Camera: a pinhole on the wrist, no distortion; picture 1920 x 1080 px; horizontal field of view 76.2 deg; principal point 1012.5 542.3 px. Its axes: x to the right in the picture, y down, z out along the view. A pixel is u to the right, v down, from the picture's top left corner.
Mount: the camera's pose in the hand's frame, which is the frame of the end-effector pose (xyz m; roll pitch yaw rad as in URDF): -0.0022 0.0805 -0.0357 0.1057 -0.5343 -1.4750
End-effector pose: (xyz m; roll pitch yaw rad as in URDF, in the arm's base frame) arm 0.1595 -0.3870 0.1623 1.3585 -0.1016 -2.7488
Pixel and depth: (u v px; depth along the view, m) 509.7 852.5 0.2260
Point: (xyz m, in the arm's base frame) 0.1559 -0.3300 0.4602
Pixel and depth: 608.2 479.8 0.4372
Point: 0.2329 -0.1734 0.6123
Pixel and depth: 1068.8 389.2 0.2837
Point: 0.1932 -0.1968 0.3969
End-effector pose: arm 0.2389 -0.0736 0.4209 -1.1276 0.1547 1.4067
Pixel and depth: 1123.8 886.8 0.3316
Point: -0.0974 0.0089 0.3224
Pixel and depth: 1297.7 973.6 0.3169
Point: -0.0848 0.0374 0.3609
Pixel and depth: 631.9 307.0 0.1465
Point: 0.0899 -0.1274 0.2891
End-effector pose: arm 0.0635 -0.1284 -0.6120 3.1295 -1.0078 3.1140
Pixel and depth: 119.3 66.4 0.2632
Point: 0.0923 0.2317 -0.7883
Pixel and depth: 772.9 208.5 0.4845
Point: -0.0769 0.2609 -0.9609
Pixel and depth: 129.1 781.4 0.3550
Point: -0.0347 0.3618 -0.6937
